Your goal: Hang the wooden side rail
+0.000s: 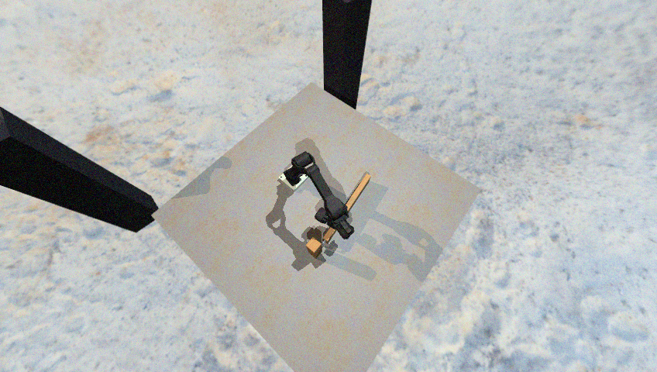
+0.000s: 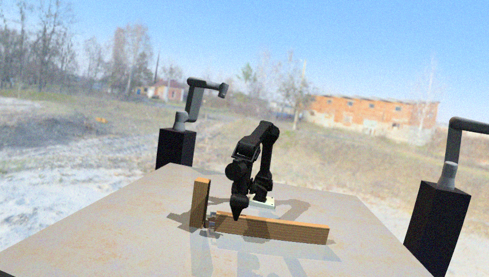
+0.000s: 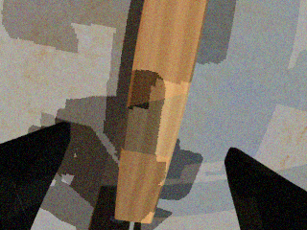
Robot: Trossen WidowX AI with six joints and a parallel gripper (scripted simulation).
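Now: gripper tip 20 mm short of the headboard post, 140 mm to the left of it and 20 mm below it.
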